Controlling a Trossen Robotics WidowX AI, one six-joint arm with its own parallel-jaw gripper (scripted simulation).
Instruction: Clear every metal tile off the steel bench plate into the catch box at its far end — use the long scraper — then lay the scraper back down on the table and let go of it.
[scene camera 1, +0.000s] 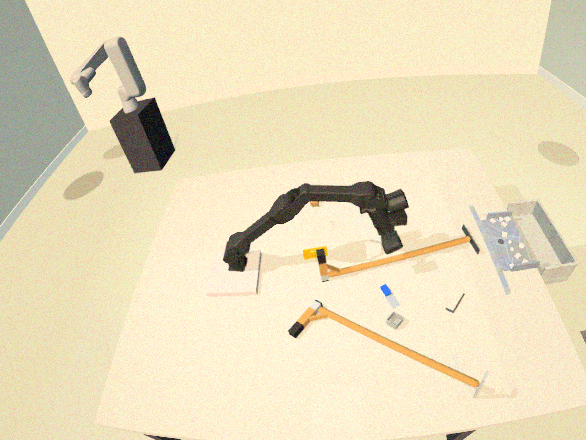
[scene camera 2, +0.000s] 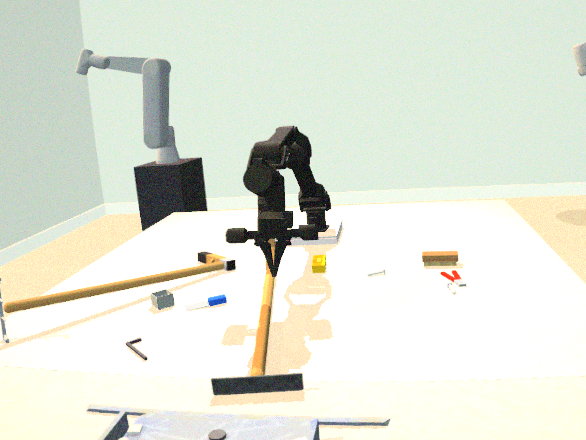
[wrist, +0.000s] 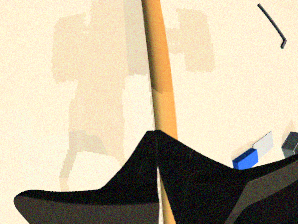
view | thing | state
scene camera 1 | my gripper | -
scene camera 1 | long scraper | -
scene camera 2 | my gripper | -
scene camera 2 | long scraper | -
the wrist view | my gripper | -
